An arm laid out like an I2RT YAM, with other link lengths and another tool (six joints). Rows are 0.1 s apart.
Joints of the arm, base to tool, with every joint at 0 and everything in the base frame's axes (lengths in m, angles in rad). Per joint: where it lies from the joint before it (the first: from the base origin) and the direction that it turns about. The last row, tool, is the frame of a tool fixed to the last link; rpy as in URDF.
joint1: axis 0 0 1 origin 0 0 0.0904
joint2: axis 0 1 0 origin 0.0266 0.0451 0.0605
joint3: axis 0 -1 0 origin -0.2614 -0.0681 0
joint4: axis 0 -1 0 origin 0.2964 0.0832 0.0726
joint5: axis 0 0 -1 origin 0.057 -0.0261 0.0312
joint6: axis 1 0 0 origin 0.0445 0 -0.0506
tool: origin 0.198 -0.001 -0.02 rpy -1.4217 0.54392 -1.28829
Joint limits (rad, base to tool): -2.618..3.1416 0..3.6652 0..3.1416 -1.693..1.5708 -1.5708..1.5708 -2.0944..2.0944
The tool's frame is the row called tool.
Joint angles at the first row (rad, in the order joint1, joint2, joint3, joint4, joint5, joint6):
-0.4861 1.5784 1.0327 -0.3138 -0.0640 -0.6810
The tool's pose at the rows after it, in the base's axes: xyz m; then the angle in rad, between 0 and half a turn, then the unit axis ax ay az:
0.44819 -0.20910 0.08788 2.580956 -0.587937 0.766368 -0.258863
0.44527 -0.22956 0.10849 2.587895 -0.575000 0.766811 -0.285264
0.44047 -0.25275 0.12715 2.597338 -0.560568 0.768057 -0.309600
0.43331 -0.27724 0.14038 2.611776 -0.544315 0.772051 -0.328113
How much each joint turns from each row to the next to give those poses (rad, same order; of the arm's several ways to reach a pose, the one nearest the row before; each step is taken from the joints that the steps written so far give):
-0.0166 -0.0308 0.0054 0.0001 0.0143 -0.0077
-0.0322 -0.0261 0.0178 -0.0018 0.0127 -0.0089
-0.0404 -0.0165 0.0216 0.0000 0.0071 -0.0118
-0.0450 -0.0025 0.0240 -0.0005 0.0046 -0.0106

